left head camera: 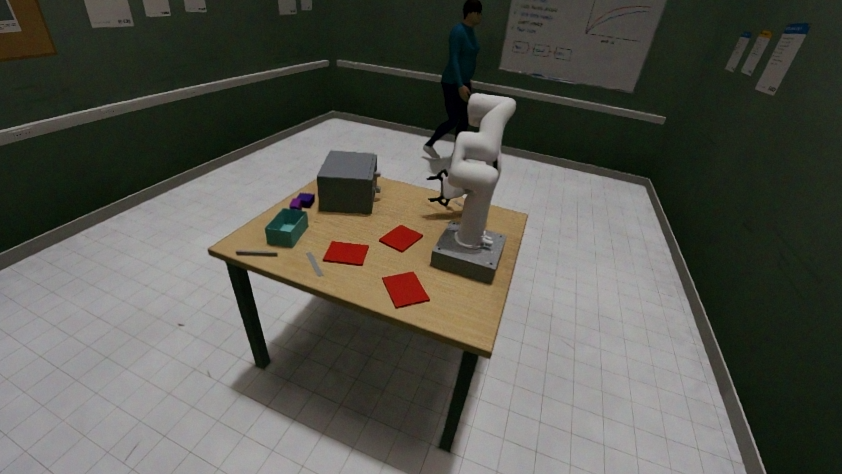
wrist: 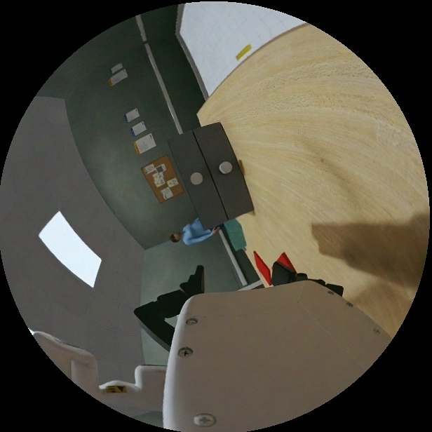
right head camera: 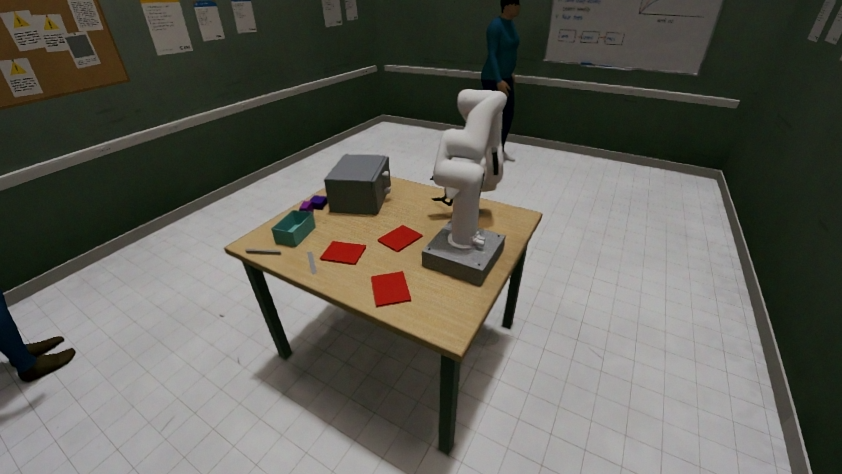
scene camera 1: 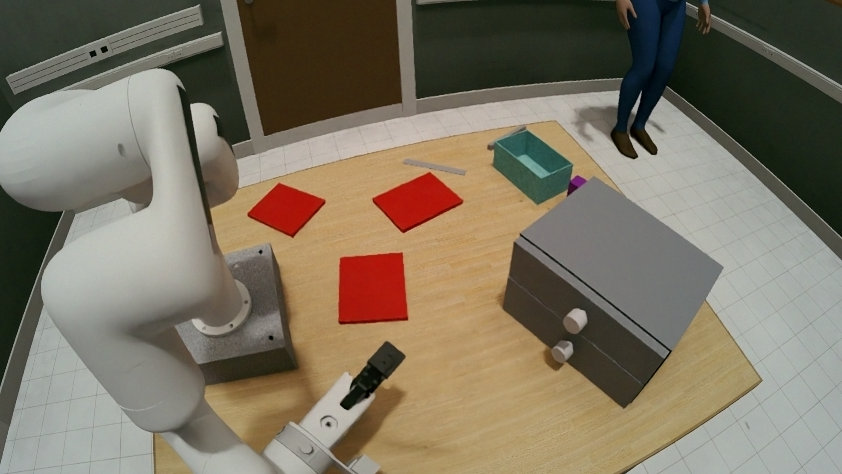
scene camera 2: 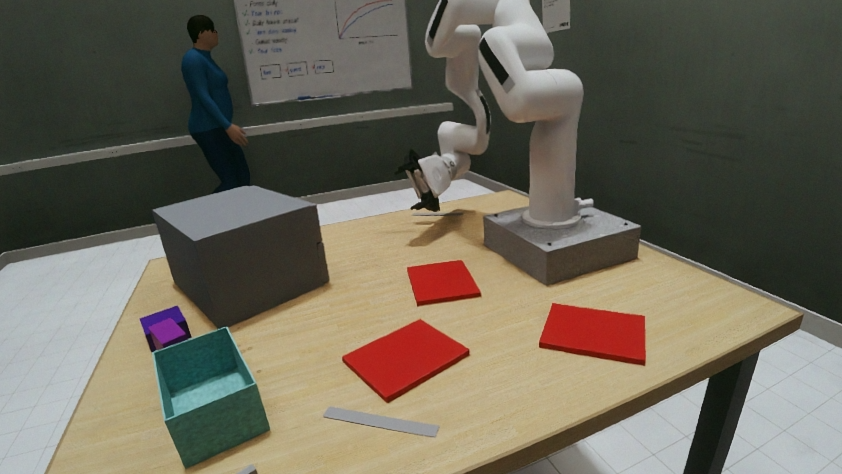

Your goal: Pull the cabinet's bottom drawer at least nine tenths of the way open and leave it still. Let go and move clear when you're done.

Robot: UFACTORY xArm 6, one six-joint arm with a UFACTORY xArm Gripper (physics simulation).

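Places are measured from the arm's base along level axes (x ahead, y left, z up), in centimetres.
Pixels of known places: gripper, fingertip midpoint: [left head camera: 428, 189] [right head camera: 431, 189] [scene camera 1: 387, 359] [scene camera 2: 406, 189]; arm's base, link origin: [left head camera: 469, 240] [right head camera: 464, 240] [scene camera 1: 221, 308] [scene camera 2: 550, 219].
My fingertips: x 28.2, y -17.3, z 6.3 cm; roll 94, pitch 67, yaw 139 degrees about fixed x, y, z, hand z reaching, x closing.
Note:
Ahead of a thing's pixels: the offset from my fingertips to its top centre. "spot": to the spot under its first point.
The grey cabinet {dx +37.5, dy +6.0, dz +3.7 cm} [left head camera: 346, 191] [right head camera: 353, 194] [scene camera 1: 624, 264] [scene camera 2: 253, 264] stands on the table. Its bottom drawer {spot: dx +23.6, dy +9.0, dz -9.2 cm} [scene camera 1: 528, 313] [wrist: 234, 192] looks shut, its front level with the upper drawer {spot: dx +23.0, dy +10.4, dz -0.2 cm} [scene camera 1: 530, 272] [wrist: 187, 152]. The bottom drawer's round pale knob {dx +26.7, dy -0.1, dz -7.1 cm} [scene camera 1: 562, 351] [wrist: 226, 167] sits below the upper knob {dx +26.8, dy -0.1, dz +1.4 cm} [scene camera 1: 575, 320] [wrist: 196, 178]. My gripper [left head camera: 430, 189] [scene camera 2: 407, 189] [wrist: 239, 275] is open and empty, with its fingers one above the other. It hangs above the table, in front of the drawer fronts and well apart from the knobs. The knobs are hidden in scene camera 2.
Three red flat plates {dx -0.8, dy +23.3, dz -12.6 cm} [scene camera 2: 444, 282] {dx +11.2, dy +44.6, dz -12.6 cm} [scene camera 2: 406, 359] {dx -17.9, dy +49.1, dz -12.6 cm} [scene camera 2: 592, 333] lie on the table. A teal open box {dx +38.4, dy +47.8, dz -6.1 cm} [scene camera 1: 532, 167] [scene camera 2: 212, 400] stands beside the cabinet, near purple blocks {dx +46.4, dy +35.2, dz -6.8 cm} [scene camera 2: 164, 326]. A flat grey strip {dx +17.2, dy +56.0, dz -13.5 cm} [scene camera 1: 434, 167] [scene camera 2: 381, 421] lies near the table edge. People stand beyond the table.

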